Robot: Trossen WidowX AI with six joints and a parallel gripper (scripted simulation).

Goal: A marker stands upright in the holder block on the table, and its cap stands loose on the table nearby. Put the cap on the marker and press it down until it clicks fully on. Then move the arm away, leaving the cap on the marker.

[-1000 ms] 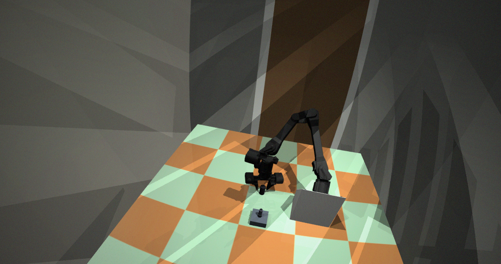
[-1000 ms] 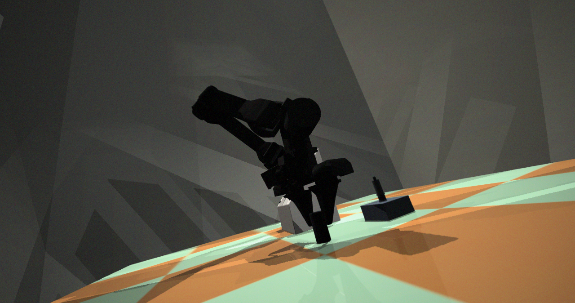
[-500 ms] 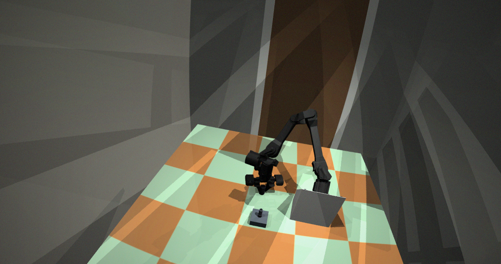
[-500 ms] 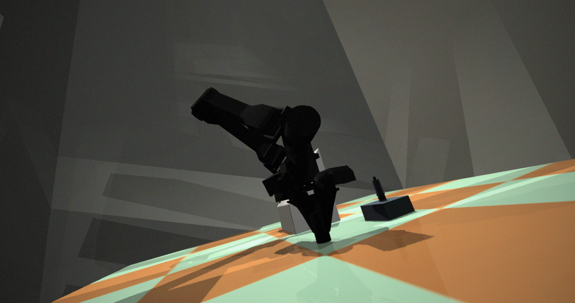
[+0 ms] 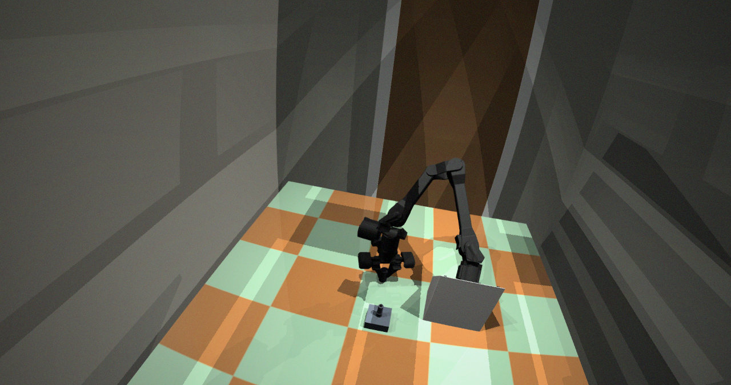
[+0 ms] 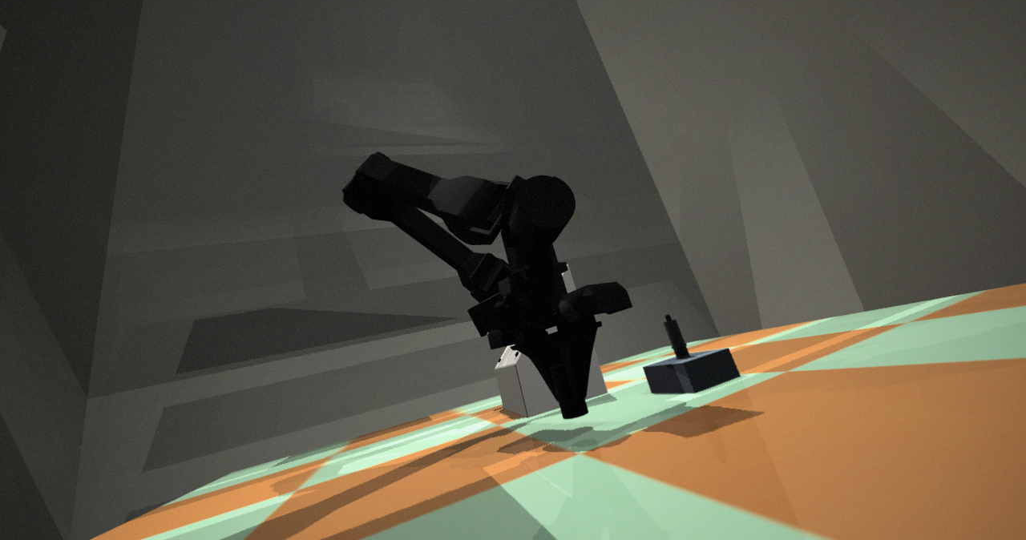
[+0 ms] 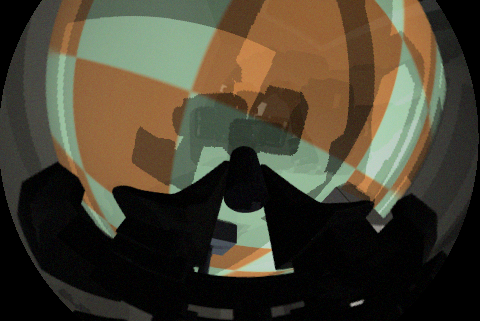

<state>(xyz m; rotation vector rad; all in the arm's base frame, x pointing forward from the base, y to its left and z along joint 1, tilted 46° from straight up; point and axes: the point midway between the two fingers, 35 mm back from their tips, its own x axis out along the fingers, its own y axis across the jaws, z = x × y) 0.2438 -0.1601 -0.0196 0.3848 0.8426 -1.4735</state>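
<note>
Now: the holder block 1 cm behind my gripper tip, 17 cm to the left of it and 1 cm below it. From my gripper tip the other things lie so: black marker cap 1 cm above.
</note>
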